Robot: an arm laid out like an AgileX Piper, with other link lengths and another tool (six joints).
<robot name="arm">
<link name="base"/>
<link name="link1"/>
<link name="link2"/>
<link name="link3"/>
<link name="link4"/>
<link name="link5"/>
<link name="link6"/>
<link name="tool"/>
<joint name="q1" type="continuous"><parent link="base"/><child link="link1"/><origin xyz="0 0 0.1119" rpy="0 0 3.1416"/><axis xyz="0 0 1"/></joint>
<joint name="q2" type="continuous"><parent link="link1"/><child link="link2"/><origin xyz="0 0 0" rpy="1.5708 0 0"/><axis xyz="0 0 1"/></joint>
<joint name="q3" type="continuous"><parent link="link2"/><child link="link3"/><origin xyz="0.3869 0.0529 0" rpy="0 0 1.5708"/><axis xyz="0 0 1"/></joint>
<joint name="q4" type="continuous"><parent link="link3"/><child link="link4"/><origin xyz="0.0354 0.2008 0" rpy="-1.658 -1.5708 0"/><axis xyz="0 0 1"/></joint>
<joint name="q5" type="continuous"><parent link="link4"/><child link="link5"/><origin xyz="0 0 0" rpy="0 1.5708 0"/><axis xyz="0 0 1"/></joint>
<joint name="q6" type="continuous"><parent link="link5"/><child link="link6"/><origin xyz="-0.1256 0 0" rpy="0 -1.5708 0"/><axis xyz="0 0 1"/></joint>
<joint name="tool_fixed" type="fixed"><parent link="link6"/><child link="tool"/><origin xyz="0.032 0.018 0.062" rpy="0 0.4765 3.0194"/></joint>
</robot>
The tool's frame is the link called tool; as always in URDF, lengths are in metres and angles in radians. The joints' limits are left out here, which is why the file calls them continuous.
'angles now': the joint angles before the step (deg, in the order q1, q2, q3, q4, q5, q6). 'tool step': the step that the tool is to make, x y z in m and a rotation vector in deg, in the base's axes. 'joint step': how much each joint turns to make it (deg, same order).
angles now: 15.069, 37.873, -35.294, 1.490, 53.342, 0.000
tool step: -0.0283, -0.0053, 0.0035, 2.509, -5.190, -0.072
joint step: -0.024, -7.798, -0.449, 0.880, 2.576, 0.315
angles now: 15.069, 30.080, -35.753, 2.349, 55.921, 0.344
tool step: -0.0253, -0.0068, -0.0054, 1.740, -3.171, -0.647
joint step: 0.007, -6.701, -0.001, 0.052, 3.150, 1.154
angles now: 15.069, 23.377, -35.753, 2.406, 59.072, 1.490
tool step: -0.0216, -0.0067, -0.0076, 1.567, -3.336, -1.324
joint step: -0.514, -6.358, 0.014, -0.288, 2.678, 1.262
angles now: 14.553, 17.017, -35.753, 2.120, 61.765, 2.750
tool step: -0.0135, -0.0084, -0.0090, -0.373, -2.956, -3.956
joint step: -2.416, -4.983, 0.009, -2.111, 2.166, 1.079
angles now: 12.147, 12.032, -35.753, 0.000, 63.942, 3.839
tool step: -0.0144, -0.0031, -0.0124, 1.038, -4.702, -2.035
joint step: -1.549, -6.297, 1.251, -0.400, 0.234, 0.514
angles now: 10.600, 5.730, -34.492, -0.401, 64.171, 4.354
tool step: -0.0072, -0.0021, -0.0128, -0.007, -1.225, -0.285
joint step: -0.107, -3.276, 1.254, -0.295, 0.819, 0.007
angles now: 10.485, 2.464, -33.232, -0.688, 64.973, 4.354
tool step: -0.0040, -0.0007, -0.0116, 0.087, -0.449, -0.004
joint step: -0.011, -2.299, 1.373, 0.012, 0.468, -0.010
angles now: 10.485, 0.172, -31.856, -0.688, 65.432, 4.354
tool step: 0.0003, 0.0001, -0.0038, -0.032, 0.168, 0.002
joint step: -0.010, -0.343, 0.704, 0.010, -0.189, -0.008
